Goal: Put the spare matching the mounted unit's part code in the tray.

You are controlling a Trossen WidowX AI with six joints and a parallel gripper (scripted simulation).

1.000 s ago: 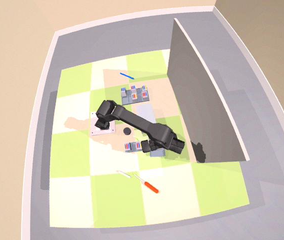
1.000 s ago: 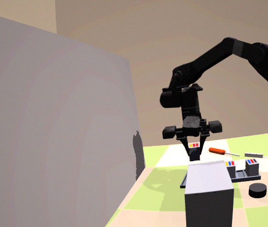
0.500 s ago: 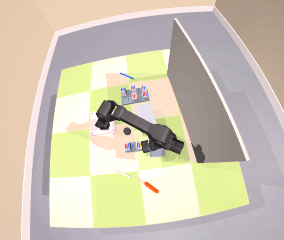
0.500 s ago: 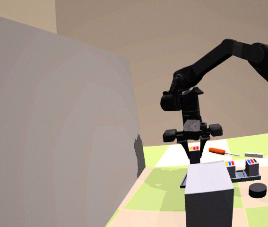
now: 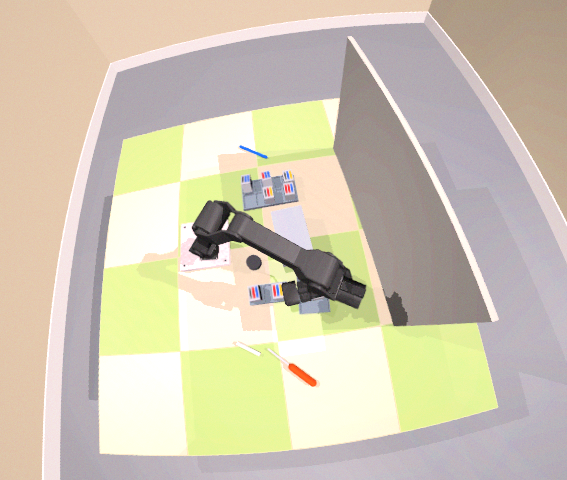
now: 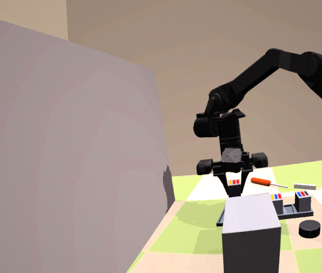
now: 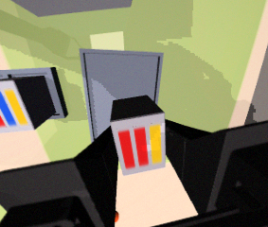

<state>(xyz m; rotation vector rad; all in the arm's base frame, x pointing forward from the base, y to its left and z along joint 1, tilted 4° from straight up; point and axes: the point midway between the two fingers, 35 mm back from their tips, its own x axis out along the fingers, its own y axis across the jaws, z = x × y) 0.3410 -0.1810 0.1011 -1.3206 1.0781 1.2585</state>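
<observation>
Right now my gripper tip is 1 cm past the grey tray and 6 cm above it. The rest, counted from my gripper tip: grey box 6 cm behind, 19 cm to the left, 1 cm below; then dark spare 2 cm above; then rack 15 cm behind, 2 cm to the left, 6 cm below.
</observation>
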